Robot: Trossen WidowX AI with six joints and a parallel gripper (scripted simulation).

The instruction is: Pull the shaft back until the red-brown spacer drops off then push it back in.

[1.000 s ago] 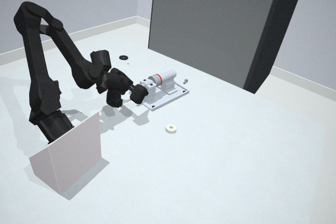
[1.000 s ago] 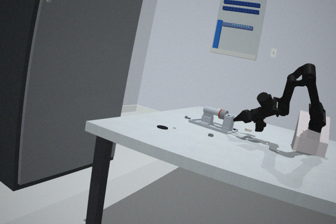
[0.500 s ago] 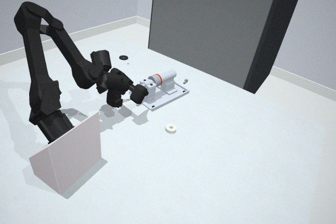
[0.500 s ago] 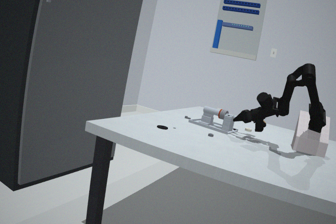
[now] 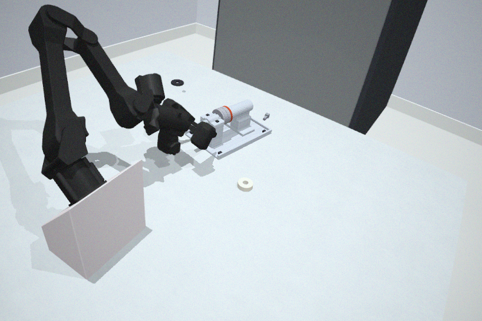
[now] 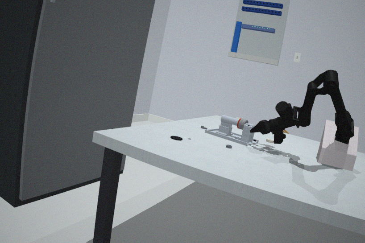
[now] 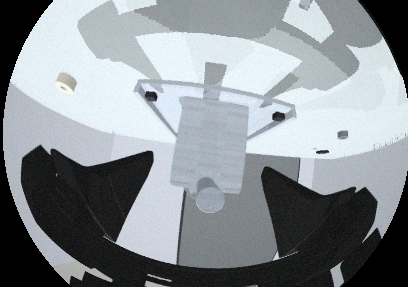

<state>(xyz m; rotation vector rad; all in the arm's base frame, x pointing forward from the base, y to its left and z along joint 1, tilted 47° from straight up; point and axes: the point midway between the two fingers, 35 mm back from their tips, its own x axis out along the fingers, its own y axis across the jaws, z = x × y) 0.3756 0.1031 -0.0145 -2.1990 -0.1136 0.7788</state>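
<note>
Now: the grey spacer 50 mm ahead of my gripper tip, 20 mm above it and 10 mm to the right of it. Also, from my gripper tip: red-brown spacer 80 mm ahead, 20 mm above, 10 mm to the right; then cream ring 190 mm to the right, 60 mm below, 60 mm behind; then grey shaft 30 mm ahead, 20 mm above, 10 mm to the right.
</note>
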